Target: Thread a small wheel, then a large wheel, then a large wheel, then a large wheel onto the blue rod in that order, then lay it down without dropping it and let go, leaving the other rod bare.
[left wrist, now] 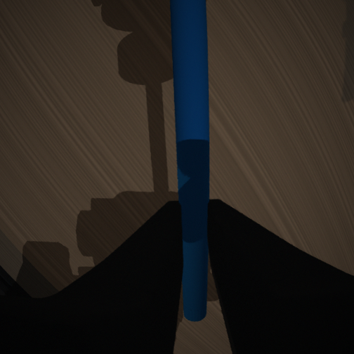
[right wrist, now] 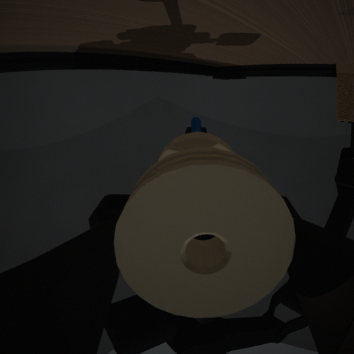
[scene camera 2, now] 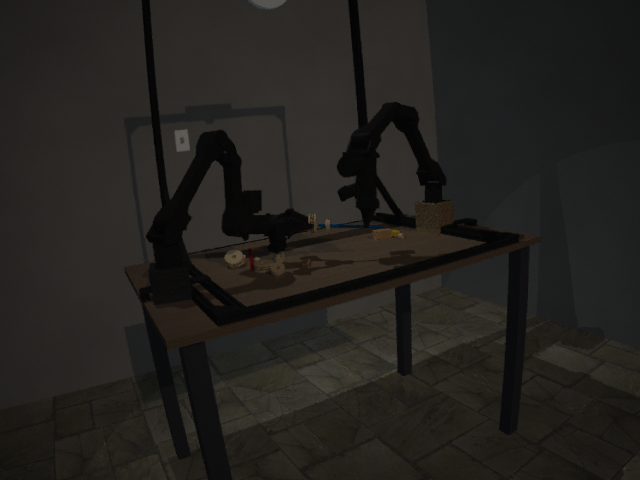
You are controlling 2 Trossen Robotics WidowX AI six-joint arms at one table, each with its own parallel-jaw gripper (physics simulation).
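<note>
The blue rod is held roughly level above the table. My left gripper is shut on it near one end and points down. A small wheel is on the rod near its other end. My right gripper is shut on a large wheel, at the rod's left end in the scene view. Whether the rod's tip is inside this wheel's hole is hidden. The red rod stands bare among loose wheels.
Loose wheels lie on the table below and left of my right gripper. An orange block, a yellow piece and a small pale piece lie below my left gripper. A dark rail runs along the front edge.
</note>
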